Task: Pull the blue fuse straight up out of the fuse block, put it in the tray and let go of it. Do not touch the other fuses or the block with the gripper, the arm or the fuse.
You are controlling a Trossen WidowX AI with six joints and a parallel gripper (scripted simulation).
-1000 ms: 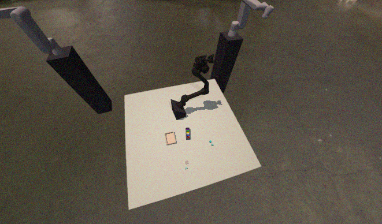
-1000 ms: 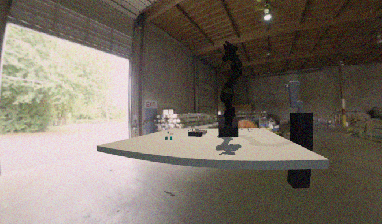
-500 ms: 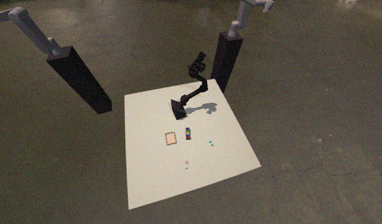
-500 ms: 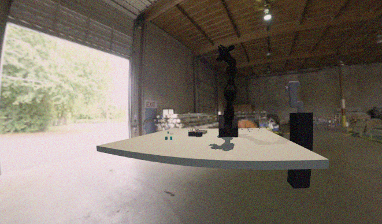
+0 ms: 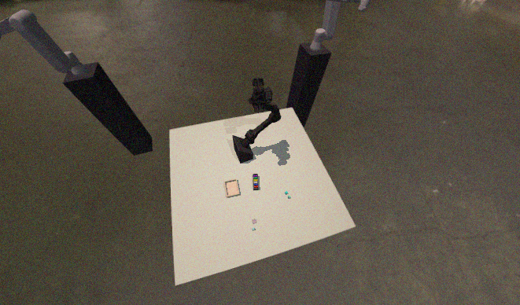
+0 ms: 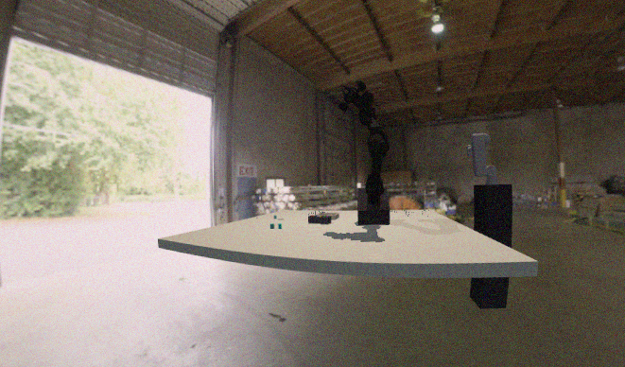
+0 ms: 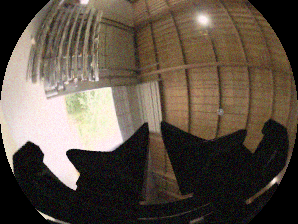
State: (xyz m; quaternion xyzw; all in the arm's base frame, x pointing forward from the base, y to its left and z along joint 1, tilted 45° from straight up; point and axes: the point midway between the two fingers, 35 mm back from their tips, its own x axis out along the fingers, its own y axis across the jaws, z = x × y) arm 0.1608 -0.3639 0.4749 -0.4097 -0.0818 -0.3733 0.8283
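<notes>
The blue fuse lies 730 mm below my gripper tip, 190 mm ahead of it and 80 mm to the right of it. Round my gripper tip: tray: 760 mm below, 270 mm to the right, 150 mm ahead; then red fuse: 730 mm below, 210 mm ahead, 80 mm to the right.
</notes>
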